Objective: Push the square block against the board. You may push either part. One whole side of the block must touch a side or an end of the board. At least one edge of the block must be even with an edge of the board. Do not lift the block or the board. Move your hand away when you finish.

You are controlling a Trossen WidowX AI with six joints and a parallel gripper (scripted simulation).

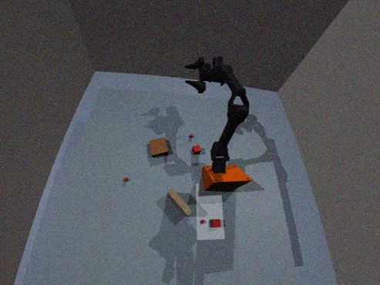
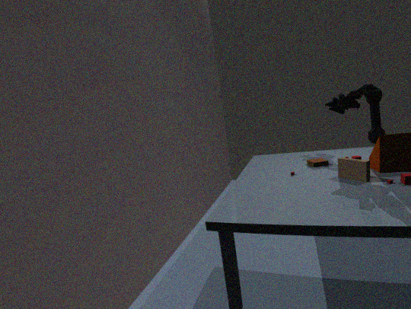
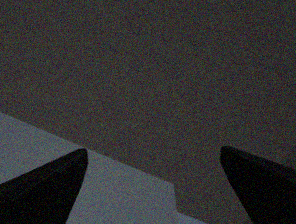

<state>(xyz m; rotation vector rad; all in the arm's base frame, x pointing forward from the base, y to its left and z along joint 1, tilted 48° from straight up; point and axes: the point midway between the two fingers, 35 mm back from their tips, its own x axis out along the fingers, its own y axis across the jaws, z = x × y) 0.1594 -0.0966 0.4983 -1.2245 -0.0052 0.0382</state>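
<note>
Now: the tan board 580 mm to the left of my gripper tip, 330 mm below it and 30 mm ahead of it. The rest, counted from my gripper tip: brown square block: 360 mm below, 240 mm to the left, 140 mm ahead.
</note>
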